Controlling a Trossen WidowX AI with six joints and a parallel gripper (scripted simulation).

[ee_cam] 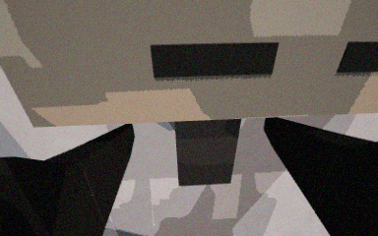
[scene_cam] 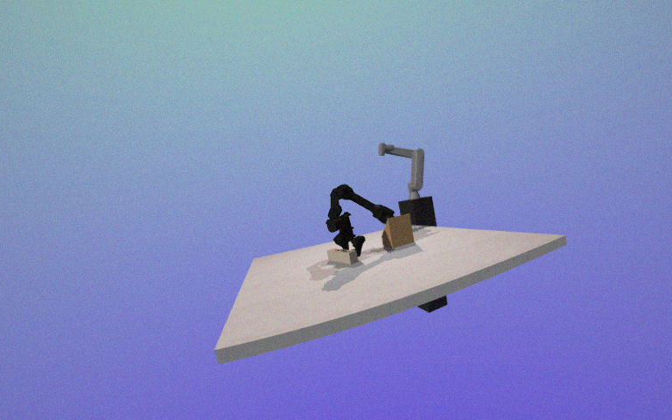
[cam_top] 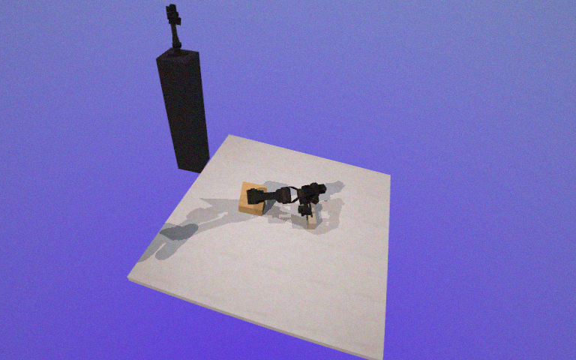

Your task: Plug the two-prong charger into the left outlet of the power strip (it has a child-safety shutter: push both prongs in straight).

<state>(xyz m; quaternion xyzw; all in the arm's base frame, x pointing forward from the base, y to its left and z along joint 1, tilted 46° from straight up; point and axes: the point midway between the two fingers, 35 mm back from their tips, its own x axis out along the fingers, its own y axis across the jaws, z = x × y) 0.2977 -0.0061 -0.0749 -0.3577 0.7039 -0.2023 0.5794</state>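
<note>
Now: the black two-prong charger 2 cm ahead of my gripper tip and 1 cm above it.
</note>
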